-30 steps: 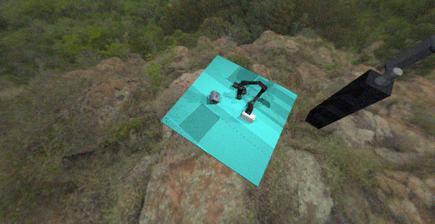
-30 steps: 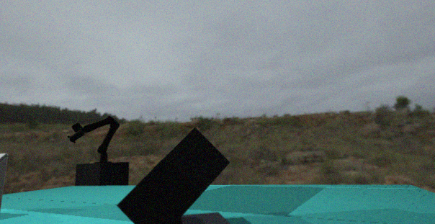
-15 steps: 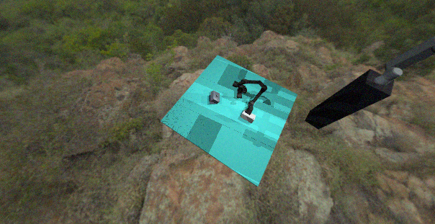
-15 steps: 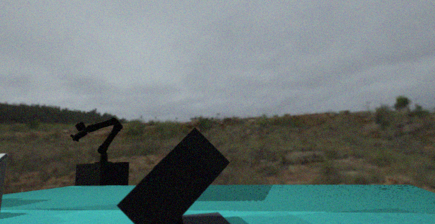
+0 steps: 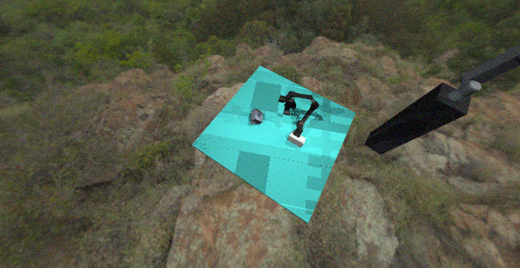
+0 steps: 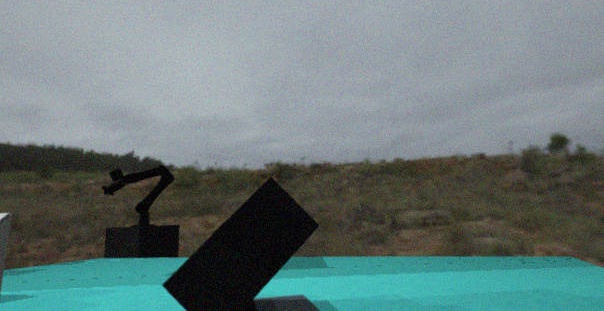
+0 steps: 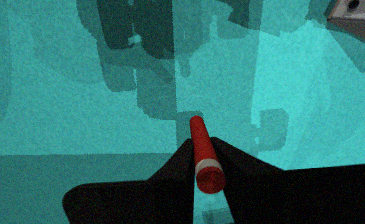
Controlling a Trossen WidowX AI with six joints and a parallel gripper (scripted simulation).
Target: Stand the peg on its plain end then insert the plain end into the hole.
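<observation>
Right now the dark sloped panel is 210 mm ahead of my gripper tip, 220 mm to the left of it and 50 mm below it. Round my gripper tip: red peg (20 mm above).
</observation>
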